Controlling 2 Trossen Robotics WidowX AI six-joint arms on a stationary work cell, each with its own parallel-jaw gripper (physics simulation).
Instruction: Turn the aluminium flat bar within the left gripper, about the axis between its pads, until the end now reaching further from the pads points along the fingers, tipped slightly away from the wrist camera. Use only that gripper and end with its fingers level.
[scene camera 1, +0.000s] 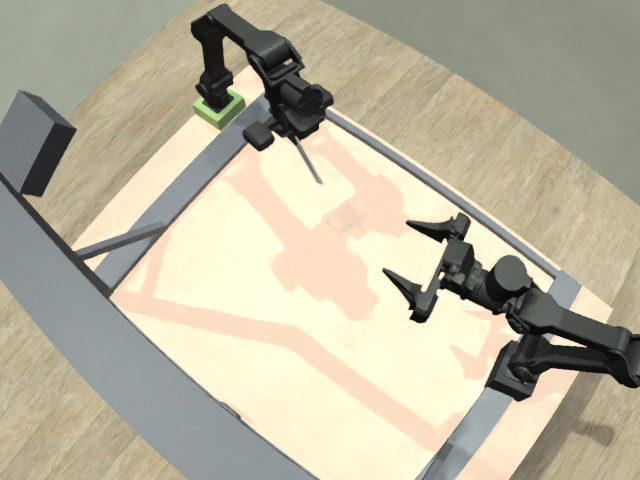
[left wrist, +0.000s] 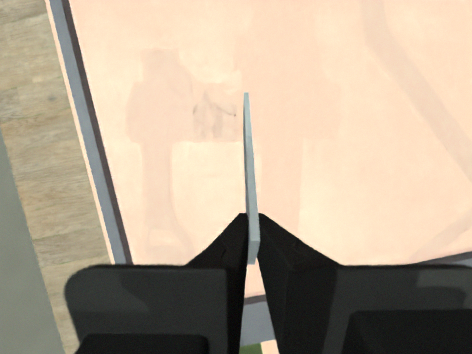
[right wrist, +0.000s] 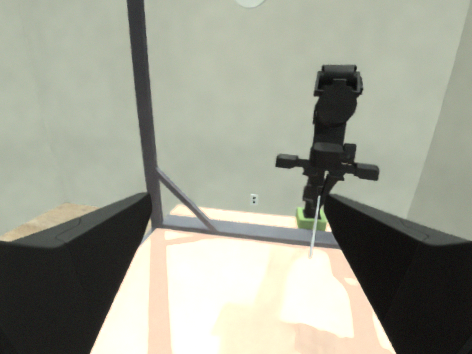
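Observation:
The aluminium flat bar is pinched edge-on between the fingertips of my left gripper, which is shut on it. In the left wrist view its longer part runs up the picture past the fingertips, narrowing with distance, and its short near end sticks out toward the camera. In the right wrist view the bar hangs steeply down, its lower end a little to the left. My right gripper is open and empty, well apart from the bar.
The left arm stands on a green base block. A grey frame rail borders the pale work surface. A grey upright with a diagonal brace shows in the right wrist view.

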